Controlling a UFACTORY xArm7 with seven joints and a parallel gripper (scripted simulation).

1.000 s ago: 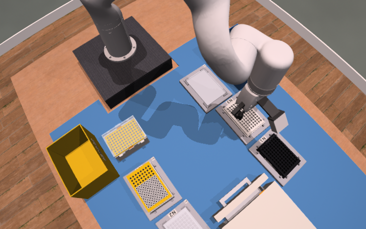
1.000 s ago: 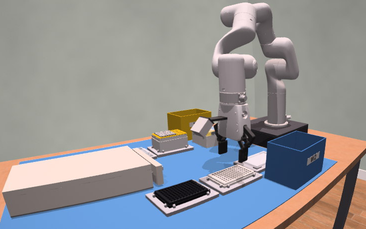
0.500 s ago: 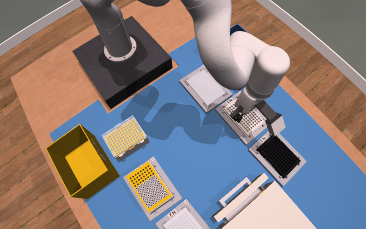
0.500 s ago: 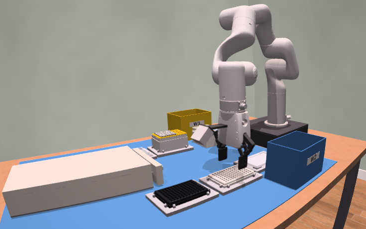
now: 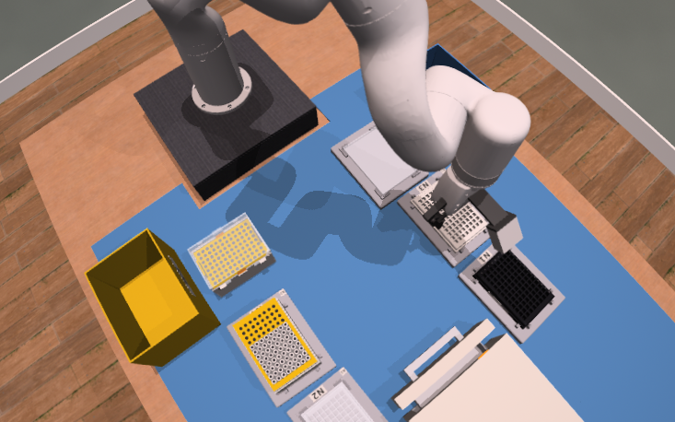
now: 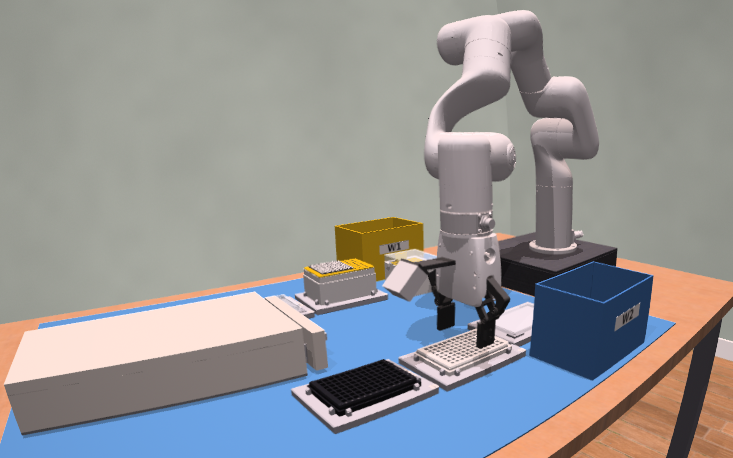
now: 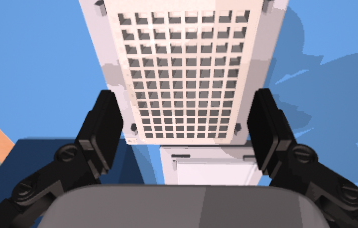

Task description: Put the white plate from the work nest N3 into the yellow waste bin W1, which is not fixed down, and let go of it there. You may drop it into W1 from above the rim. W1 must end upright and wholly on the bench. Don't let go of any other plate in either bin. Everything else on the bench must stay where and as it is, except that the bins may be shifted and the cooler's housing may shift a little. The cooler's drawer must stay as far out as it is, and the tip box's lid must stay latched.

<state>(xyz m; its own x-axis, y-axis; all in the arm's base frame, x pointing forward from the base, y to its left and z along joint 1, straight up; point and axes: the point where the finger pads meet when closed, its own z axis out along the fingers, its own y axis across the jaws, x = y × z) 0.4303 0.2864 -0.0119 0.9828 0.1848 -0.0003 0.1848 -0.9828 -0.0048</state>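
The white plate is 3 cm below my hand. Round my hand: black plate: 17 cm ahead, 3 cm to the left, 3 cm below; flat white lid: 16 cm behind, 6 cm to the right, 4 cm below; nest N3: 5 cm below.
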